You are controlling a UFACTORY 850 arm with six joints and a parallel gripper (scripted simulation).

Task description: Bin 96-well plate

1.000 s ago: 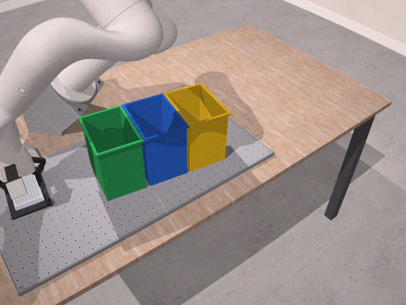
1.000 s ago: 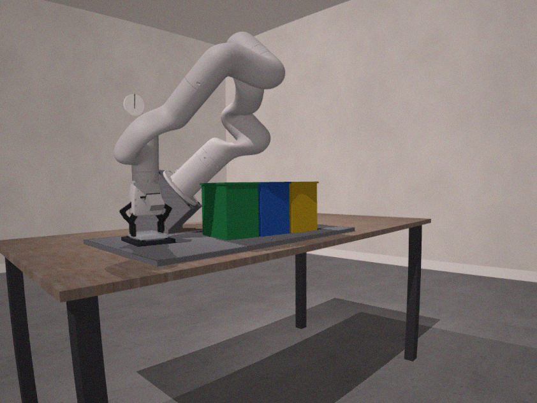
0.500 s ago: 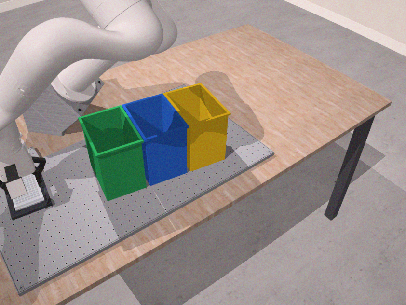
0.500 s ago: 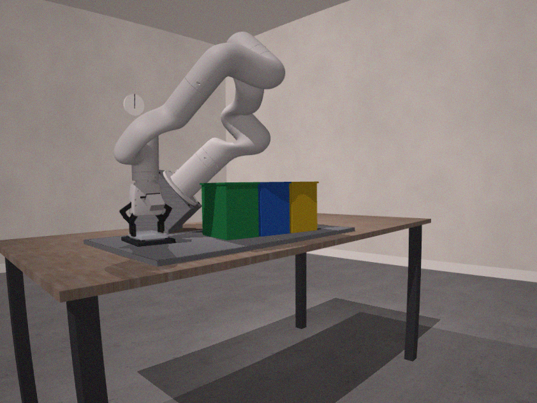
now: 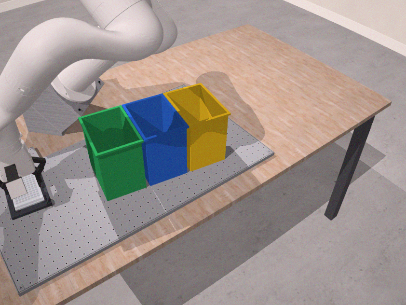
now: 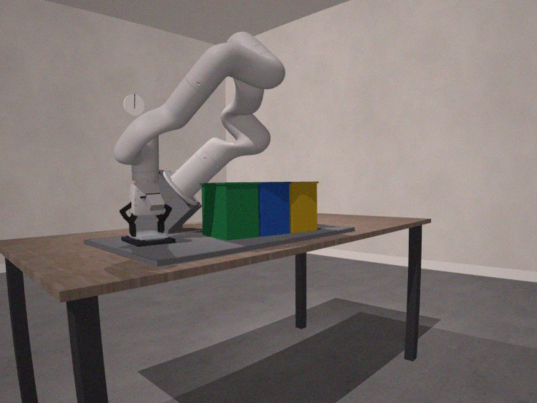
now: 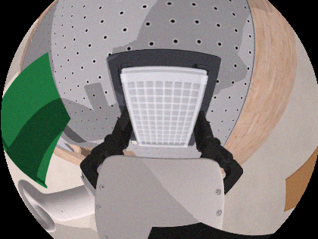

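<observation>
The dark plate nest lies 2 cm below my hand. Also, from my hand: green bin: 26 cm to the left, 9 cm ahead, 6 cm above; blue bin: 39 cm to the left, 12 cm ahead, 6 cm above; white 96-well plate: 1 cm below.
</observation>
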